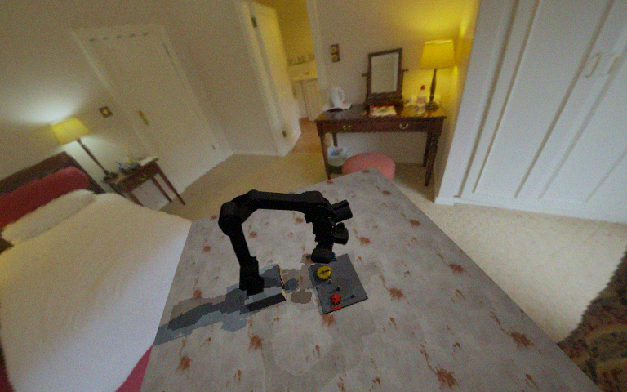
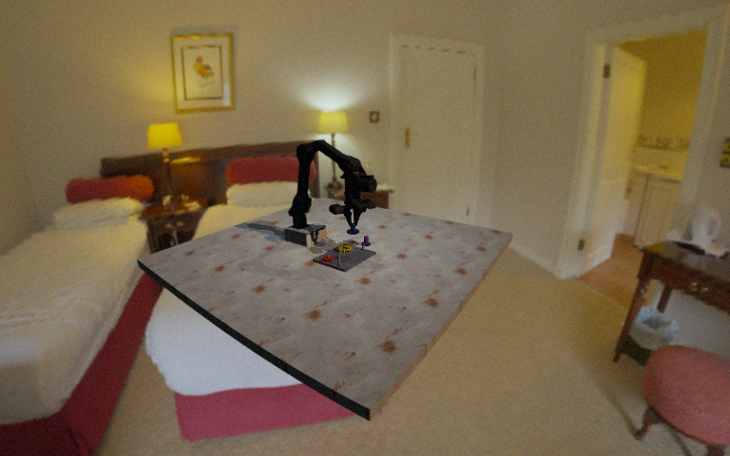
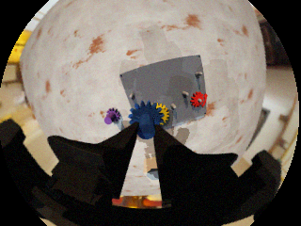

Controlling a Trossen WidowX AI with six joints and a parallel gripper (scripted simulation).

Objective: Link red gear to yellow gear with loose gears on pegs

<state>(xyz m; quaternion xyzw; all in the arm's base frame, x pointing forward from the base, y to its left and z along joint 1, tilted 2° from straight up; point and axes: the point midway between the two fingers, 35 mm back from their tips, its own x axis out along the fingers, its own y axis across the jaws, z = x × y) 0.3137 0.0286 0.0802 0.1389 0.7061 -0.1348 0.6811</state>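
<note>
My gripper tip is 140 mm to the left of the red gear, 100 mm above it and 20 mm past it. Round my gripper tip: blue gear 10 mm below; purple gear 100 mm to the left, 100 mm below, 10 mm behind; yellow gear 100 mm below, 40 mm behind, 20 mm to the right.
</note>
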